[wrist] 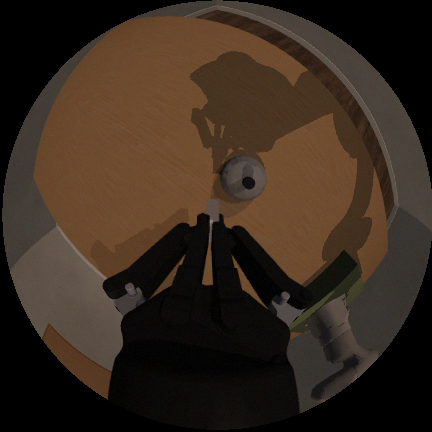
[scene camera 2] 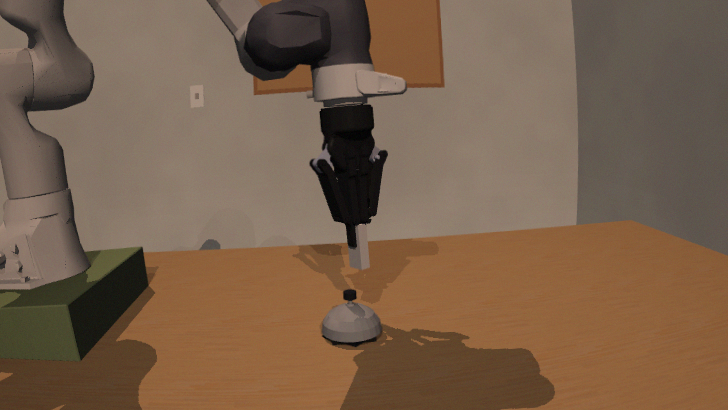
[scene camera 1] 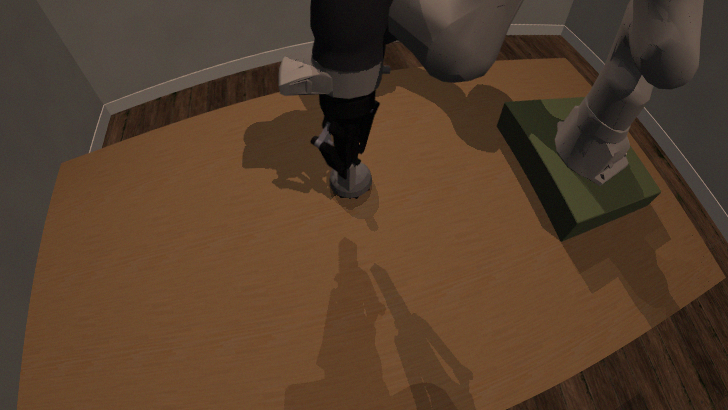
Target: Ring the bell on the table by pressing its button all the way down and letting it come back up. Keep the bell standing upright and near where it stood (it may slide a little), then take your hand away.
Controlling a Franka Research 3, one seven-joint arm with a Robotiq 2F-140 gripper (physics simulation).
Labels:
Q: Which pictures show my gripper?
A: The wrist view, scene camera 2 and scene camera 1: all of them.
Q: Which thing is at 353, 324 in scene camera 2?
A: A grey domed bell.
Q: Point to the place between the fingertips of my gripper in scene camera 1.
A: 346, 184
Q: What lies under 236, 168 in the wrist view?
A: A grey domed bell.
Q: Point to a grey domed bell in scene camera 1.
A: At 363, 182

